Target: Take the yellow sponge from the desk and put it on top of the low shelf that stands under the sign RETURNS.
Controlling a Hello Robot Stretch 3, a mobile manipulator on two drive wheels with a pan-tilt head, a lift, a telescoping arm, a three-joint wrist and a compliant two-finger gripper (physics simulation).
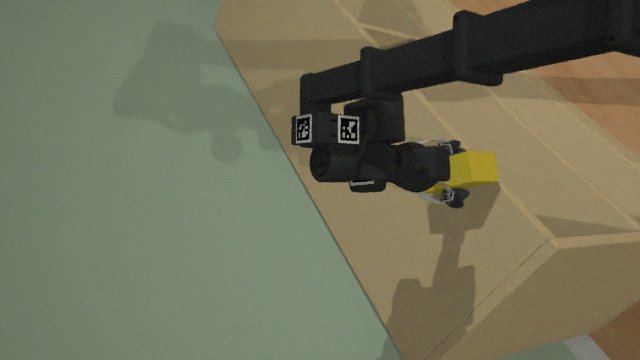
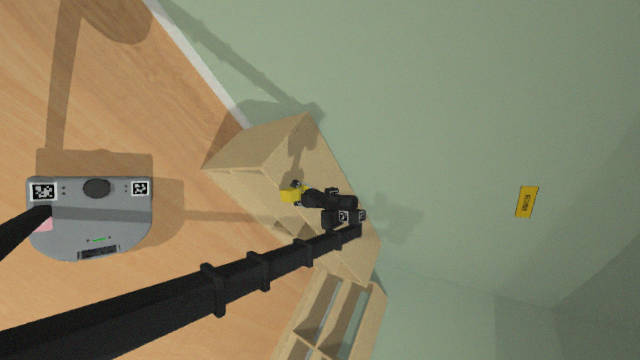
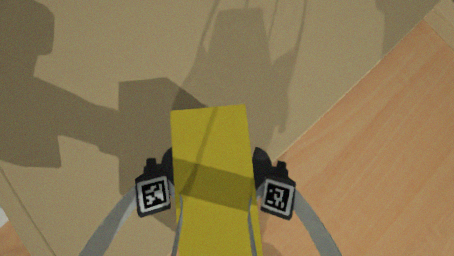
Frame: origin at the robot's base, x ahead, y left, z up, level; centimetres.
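Where they show: robot's base, origin of its link: (image 2: 97, 187).
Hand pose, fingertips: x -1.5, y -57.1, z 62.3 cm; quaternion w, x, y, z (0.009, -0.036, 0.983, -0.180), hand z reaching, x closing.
Observation:
Each offset is from my fingertips to the top centre of the thing. Level surfaces: height alone.
The yellow sponge @(dx -0.2, dy +1.8, dz +6.1 cm) (image 1: 475, 167) (image 2: 289, 195) (image 3: 210, 135) is a block held between the fingertips of my gripper (image 1: 454, 172) (image 2: 297, 194) (image 3: 217, 164), which is shut on it. The sponge is over the top of the low shelf @(dz -1.3 cm) (image 1: 370, 225) (image 2: 320, 165) (image 3: 340, 40), near its front edge. Its shadow falls on the shelf top close by. Its underside is hidden, so any gap or contact cannot be told. The yellow sign @(dx -3.5, dy -56.3, dz +80.2 cm) (image 2: 526, 202) is on the green wall beyond the shelf; its lettering is blurred. The desk does not show.
A second wooden shelf unit (image 2: 375, 310) stands close to one end of the low shelf. My arm (image 1: 520, 40) (image 2: 170, 290) reaches over the low shelf. My base (image 2: 120, 230) stands on the wooden floor in front of it. The green wall (image 1: 125, 250) runs along the shelf's back edge.

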